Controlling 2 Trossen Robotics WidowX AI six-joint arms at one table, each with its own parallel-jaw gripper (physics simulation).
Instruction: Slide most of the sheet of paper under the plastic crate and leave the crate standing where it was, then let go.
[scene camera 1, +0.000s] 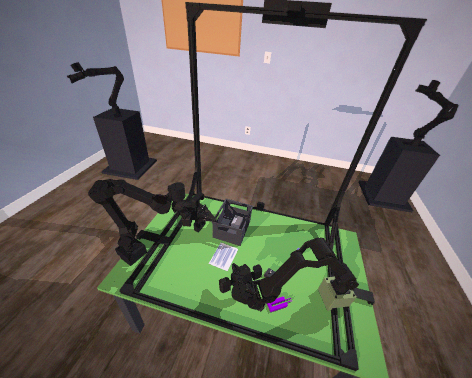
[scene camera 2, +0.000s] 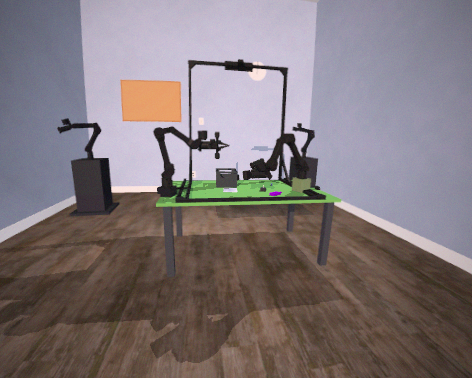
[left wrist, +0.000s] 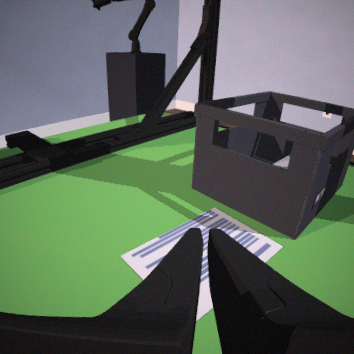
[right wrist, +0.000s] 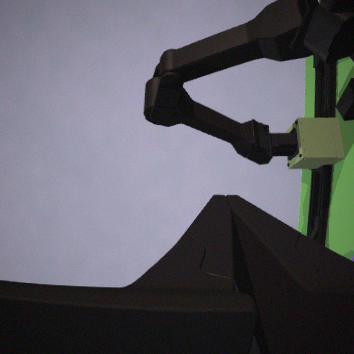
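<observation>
The white, blue-striped paper (scene camera 1: 223, 256) (scene camera 2: 230, 190) (left wrist: 165, 245) lies flat on the table in front of the dark grey crate (scene camera 1: 230, 234) (scene camera 2: 226, 178) (left wrist: 240, 175). The crate stands upright, and a narrow green strip shows between its base and the paper's far edge in the left wrist view. My left gripper (scene camera 1: 241, 270) (scene camera 2: 245, 175) (left wrist: 203, 238) is shut, with a thin empty gap between its fingers, above and in front of the paper, pointing toward the crate. My right gripper (scene camera 1: 215, 219) (scene camera 2: 228, 145) (right wrist: 223, 206) is shut and empty, high up beside the crate.
Light and dark pieces lie inside the crate. A purple object (scene camera 1: 278, 304) (scene camera 2: 275, 193) and a small dark block (scene camera 1: 270, 272) (scene camera 2: 263, 189) lie on the table near the left arm. A pale green box (scene camera 1: 336, 295) (scene camera 2: 301, 184) (right wrist: 322, 142) is at the left arm's base. Black frame rails run along the table edges.
</observation>
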